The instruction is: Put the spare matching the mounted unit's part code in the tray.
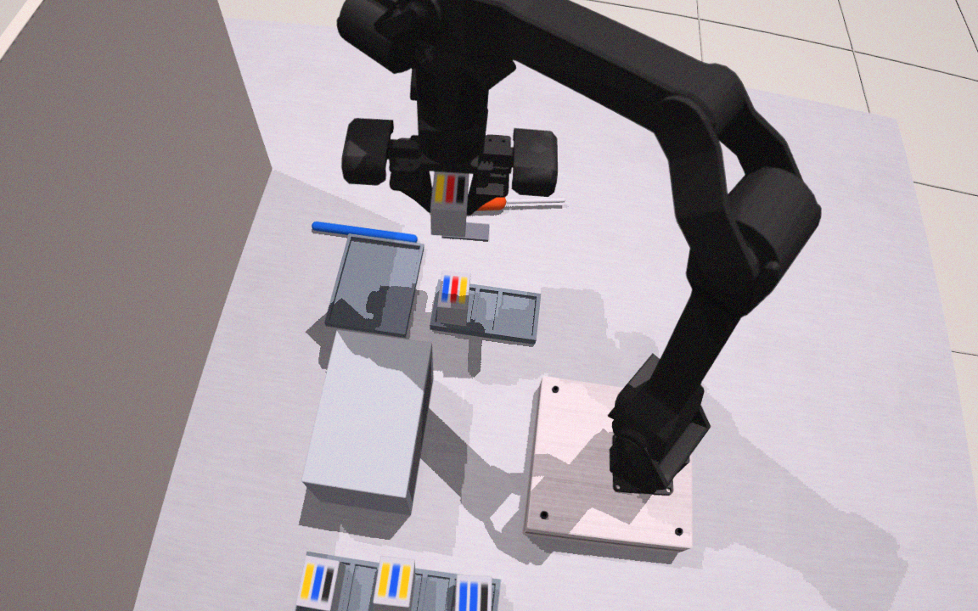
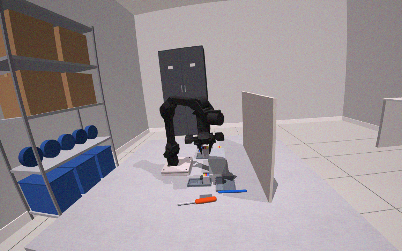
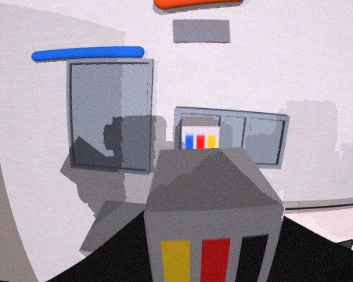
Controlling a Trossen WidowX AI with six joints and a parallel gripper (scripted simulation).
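My gripper tip is 90 mm short of the grey tray and 180 mm above it. From my gripper tip the other things lie so: blue pen (120 mm ahead, 80 mm to the right, 170 mm below); then grey rack (50 mm behind, 20 mm to the left, 170 mm below); then spare (20 mm above).
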